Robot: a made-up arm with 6 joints. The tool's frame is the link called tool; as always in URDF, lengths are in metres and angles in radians. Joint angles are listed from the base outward. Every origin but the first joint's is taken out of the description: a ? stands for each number. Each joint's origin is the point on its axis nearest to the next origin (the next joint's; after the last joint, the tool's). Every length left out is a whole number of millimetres.
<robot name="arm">
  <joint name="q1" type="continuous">
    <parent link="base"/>
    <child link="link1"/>
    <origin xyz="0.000 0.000 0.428"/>
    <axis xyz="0 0 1"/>
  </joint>
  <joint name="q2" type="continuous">
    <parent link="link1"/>
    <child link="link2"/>
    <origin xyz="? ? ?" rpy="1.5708 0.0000 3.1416"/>
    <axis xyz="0 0 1"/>
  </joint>
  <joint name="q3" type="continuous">
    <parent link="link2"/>
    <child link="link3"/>
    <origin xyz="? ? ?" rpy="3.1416 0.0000 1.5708"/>
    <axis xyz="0 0 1"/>
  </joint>
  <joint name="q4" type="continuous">
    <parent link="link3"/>
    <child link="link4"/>
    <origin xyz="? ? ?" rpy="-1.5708 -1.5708 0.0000"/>
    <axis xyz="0 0 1"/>
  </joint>
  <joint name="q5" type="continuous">
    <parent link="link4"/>
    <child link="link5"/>
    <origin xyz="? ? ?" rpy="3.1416 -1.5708 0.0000"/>
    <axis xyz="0 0 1"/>
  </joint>
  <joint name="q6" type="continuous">
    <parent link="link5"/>
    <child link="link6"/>
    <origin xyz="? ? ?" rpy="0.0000 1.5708 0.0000"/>
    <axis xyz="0 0 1"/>
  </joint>
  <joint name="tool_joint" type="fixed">
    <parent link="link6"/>
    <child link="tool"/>
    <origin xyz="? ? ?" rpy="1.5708 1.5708 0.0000"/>
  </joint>
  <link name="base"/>
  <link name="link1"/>
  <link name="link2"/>
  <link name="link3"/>
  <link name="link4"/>
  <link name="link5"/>
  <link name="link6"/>
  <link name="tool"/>
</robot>
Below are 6 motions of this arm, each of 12 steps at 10 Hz.
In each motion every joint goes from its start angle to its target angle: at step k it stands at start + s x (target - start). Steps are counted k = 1, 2, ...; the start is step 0. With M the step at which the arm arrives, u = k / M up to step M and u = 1 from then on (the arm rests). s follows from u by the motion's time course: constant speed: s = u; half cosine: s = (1 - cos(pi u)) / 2; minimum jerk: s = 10 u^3 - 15 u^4 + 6 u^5.
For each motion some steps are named. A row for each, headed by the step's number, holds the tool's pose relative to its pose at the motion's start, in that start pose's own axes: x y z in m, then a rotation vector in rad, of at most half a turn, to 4 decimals.
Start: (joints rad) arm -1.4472 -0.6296 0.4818 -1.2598 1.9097 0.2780
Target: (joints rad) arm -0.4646 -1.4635 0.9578 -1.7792 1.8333 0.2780
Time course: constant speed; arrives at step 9
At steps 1, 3, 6, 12:
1: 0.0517 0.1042 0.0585 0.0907 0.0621 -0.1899
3: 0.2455 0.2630 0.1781 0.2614 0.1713 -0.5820
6: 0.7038 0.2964 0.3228 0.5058 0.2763 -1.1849
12: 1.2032 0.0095 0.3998 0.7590 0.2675 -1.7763

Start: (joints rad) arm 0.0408 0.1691 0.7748 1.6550 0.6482 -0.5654
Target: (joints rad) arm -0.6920 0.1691 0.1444 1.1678 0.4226 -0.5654
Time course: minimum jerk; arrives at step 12
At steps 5, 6, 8, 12:
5: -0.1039 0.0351 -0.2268 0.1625 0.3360 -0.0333
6: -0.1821 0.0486 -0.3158 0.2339 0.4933 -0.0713
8: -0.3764 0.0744 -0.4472 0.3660 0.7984 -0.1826
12: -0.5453 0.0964 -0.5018 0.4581 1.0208 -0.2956

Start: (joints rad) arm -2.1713 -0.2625 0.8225 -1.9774 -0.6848 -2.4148
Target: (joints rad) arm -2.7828 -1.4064 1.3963 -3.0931 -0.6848 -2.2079
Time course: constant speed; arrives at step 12
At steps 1, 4, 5, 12:
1: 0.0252 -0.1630 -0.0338 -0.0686 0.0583 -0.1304
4: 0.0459 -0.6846 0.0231 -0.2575 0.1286 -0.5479
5: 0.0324 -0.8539 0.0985 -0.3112 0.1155 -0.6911
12: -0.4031 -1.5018 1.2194 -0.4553 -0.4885 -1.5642

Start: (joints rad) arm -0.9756 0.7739 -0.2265 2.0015 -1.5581 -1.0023
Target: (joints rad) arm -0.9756 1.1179 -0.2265 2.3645 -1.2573 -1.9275
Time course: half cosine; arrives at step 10
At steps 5, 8, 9, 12:
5: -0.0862 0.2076 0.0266 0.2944 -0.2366 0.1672
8: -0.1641 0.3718 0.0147 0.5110 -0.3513 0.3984
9: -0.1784 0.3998 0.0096 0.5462 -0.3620 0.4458
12: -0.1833 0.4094 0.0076 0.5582 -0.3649 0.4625

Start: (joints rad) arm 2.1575 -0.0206 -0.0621 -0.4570 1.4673 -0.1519
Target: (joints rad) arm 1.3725 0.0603 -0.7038 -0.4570 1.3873 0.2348
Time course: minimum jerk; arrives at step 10
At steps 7, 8, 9, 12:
7: -0.2509 -0.3277 0.4063 -1.1010 0.3201 -0.3409
8: -0.2906 -0.3322 0.4672 -1.2221 0.3673 -0.4099
9: -0.3097 -0.3312 0.4951 -1.2769 0.3902 -0.4444
12: -0.3130 -0.3308 0.4999 -1.2862 0.3942 -0.4505

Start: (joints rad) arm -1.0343 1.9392 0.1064 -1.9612 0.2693 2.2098
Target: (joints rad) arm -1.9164 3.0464 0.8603 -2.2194 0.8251 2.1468
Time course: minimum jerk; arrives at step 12
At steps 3, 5, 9, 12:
3: 0.1011 -0.0002 -0.0209 0.1032 0.0894 0.0056
5: 0.3151 0.0570 -0.1032 0.3221 0.3145 0.0393
9: 0.5383 0.4841 -0.2904 0.6708 0.8742 0.2300
12: 0.5238 0.5944 -0.2997 0.7095 0.9820 0.2847

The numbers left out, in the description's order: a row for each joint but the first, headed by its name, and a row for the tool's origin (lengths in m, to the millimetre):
q2: 0.000 0.000 0.000
q3: 0.000 0.937 0.000
q4: 0.000 -0.658 0.000
q5: 0.275 0.000 0.000
q6: 0.000 0.000 0.000
tool: 0.000 0.000 0.000

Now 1 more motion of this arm.
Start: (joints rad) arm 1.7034 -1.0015 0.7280 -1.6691 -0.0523 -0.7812
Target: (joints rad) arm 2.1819 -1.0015 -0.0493 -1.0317 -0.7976 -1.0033
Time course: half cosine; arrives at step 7
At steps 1, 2, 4, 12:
1: -0.0123 0.0008 0.0338 0.0056 -0.0058 -0.0488
2: -0.0521 -0.0020 0.1238 0.0298 -0.0186 -0.1943
4: -0.2108 -0.0443 0.3489 0.1747 -0.0178 -0.7030
12: -0.3834 -0.1032 0.4885 0.3774 0.0493 -1.2313

